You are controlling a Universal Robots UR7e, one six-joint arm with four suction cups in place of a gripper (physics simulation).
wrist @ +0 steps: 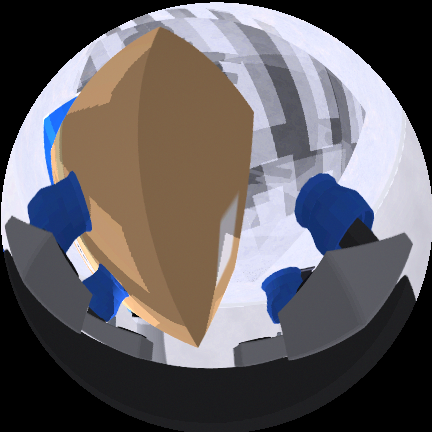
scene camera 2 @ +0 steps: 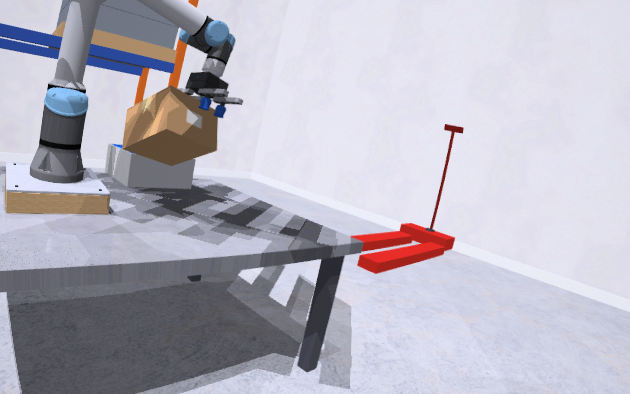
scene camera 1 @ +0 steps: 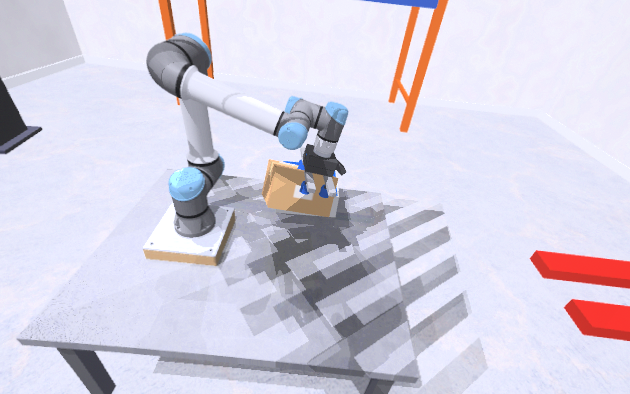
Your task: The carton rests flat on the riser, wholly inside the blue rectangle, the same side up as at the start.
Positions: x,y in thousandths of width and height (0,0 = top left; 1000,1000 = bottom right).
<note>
The suction head (wrist: 751,480) is stuck to a brown carton (scene camera 2: 269,324), which still rests on a riser (wrist: 119,281).
The brown carton shows as well in the wrist view (wrist: 369,321) and in scene camera 1 (scene camera 1: 448,466).
</note>
